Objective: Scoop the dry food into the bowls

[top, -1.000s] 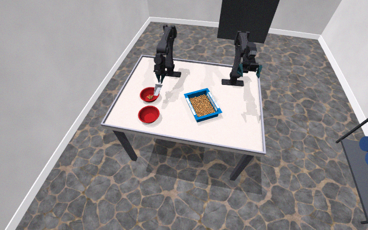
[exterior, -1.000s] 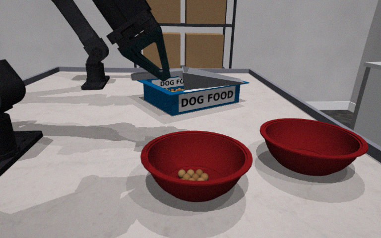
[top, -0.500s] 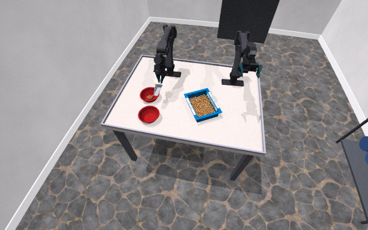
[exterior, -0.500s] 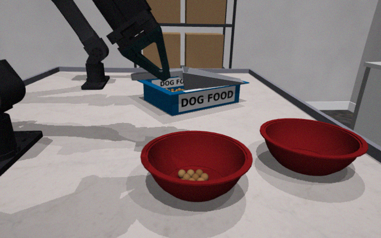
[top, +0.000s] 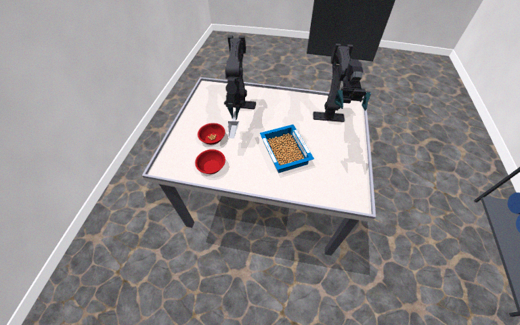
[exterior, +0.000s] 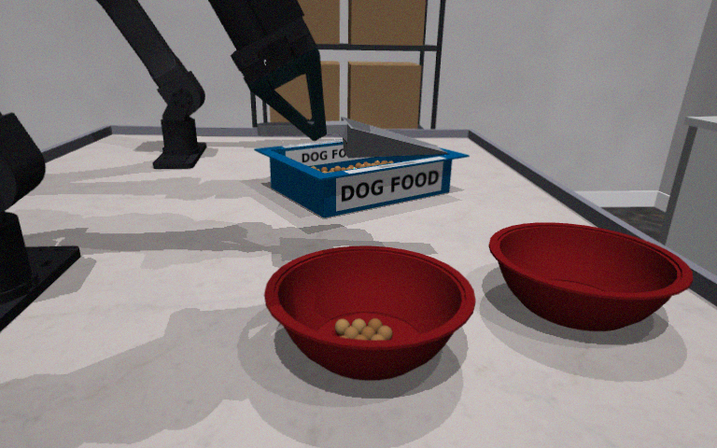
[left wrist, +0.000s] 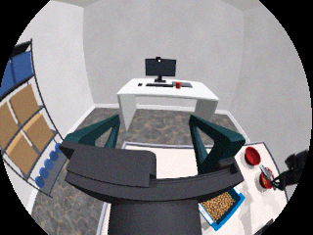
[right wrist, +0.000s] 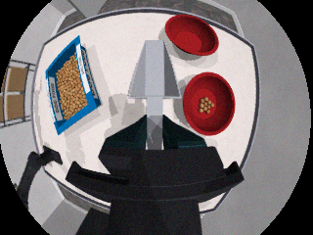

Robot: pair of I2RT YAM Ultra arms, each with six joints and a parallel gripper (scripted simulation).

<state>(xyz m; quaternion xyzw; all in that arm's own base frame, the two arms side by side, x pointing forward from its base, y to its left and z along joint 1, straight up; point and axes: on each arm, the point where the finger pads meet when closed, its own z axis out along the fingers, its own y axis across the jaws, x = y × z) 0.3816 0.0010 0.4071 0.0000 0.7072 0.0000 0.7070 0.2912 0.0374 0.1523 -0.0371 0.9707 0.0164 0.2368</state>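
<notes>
The grey scoop is 40 mm ahead of my right hand, 10 mm to the left of it and 10 mm below it. The rest, counted from my right hand: blue dog food box: 60 mm ahead, 300 mm to the left, 110 mm below.
</notes>
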